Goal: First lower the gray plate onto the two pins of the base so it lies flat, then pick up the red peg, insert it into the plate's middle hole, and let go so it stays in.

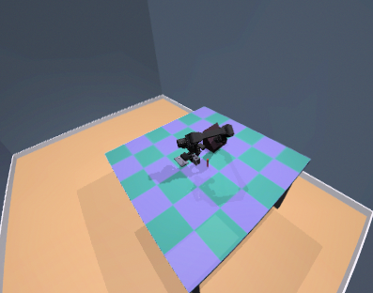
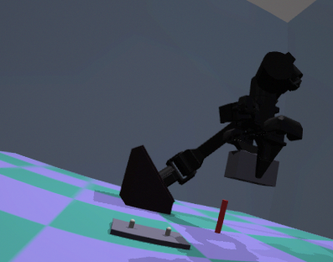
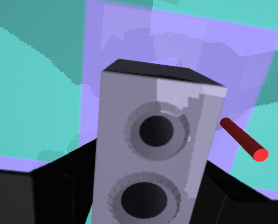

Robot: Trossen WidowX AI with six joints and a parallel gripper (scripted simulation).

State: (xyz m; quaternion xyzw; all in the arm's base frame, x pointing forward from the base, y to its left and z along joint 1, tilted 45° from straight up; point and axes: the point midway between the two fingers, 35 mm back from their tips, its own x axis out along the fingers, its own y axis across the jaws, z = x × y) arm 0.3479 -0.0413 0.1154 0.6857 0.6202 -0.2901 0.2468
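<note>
The base is 1 cm behind my gripper tip, 17 cm to the right of it and 13 cm below it. Also, from my gripper tip: red peg: 11 cm behind, 4 cm to the left, 9 cm below; then gray plate: 3 cm above.
</note>
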